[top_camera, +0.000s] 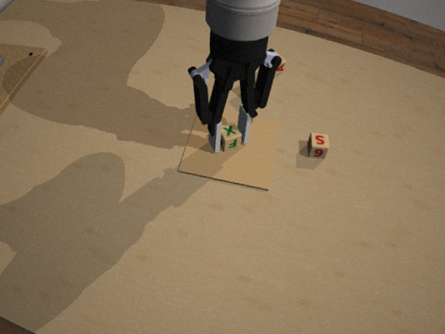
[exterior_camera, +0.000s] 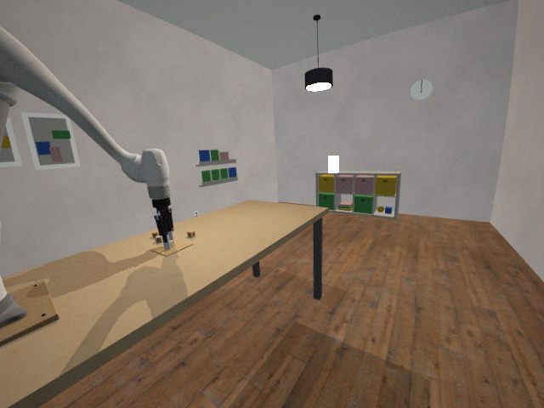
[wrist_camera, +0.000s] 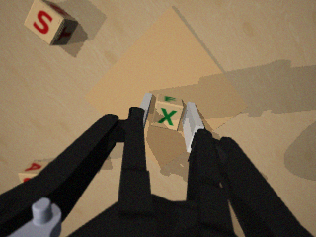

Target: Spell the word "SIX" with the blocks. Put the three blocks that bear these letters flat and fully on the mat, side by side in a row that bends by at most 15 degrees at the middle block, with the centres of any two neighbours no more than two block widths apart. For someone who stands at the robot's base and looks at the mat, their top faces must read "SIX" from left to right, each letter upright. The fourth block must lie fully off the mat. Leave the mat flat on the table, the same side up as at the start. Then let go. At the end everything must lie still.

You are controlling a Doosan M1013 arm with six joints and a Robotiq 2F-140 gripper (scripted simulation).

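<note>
The letter block lies 20 mm below my hand. Also, from my hand: tan mat (40 mm below, 10 mm ahead); then I block (120 mm to the left, 30 mm ahead, 20 mm below); then S block (150 mm ahead, 20 mm below, 10 mm to the left).
</note>
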